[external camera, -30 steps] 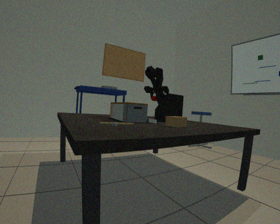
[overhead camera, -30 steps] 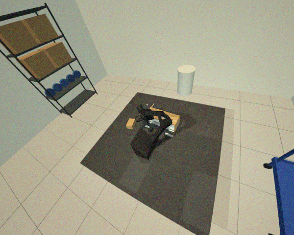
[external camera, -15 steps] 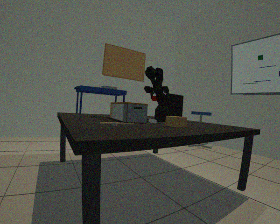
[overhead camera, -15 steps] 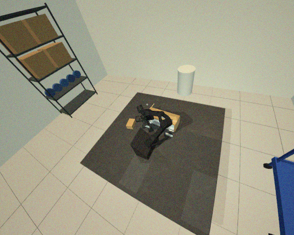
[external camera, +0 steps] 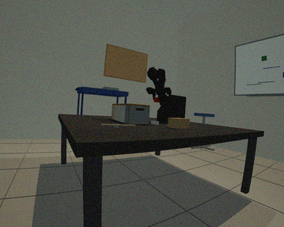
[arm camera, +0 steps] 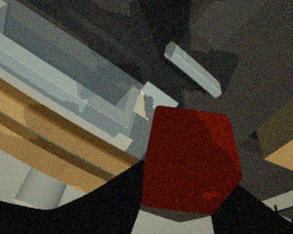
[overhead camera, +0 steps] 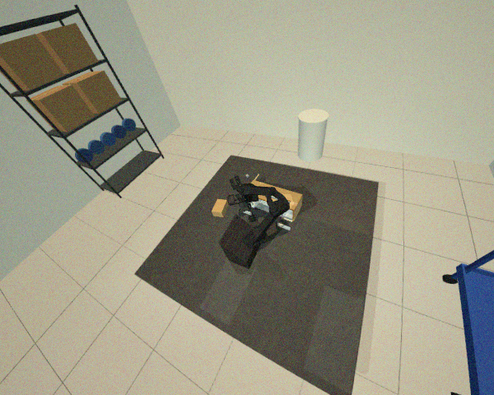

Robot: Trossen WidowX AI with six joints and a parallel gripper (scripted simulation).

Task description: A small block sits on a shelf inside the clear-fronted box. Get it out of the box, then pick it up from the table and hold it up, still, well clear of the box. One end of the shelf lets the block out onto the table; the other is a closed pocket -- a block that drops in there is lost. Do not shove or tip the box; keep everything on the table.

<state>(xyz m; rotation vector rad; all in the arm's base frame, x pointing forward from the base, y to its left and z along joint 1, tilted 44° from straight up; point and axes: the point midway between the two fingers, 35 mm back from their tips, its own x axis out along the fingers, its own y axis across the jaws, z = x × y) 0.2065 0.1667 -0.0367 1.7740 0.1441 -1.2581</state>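
Now: gripper tip 20 mm past the red block and 10 mm to the left of it. Round my gripper tip: tan block: 220 mm to the left, 140 mm below, 40 mm behind; then box: 120 mm ahead, 110 mm to the right, 110 mm below.
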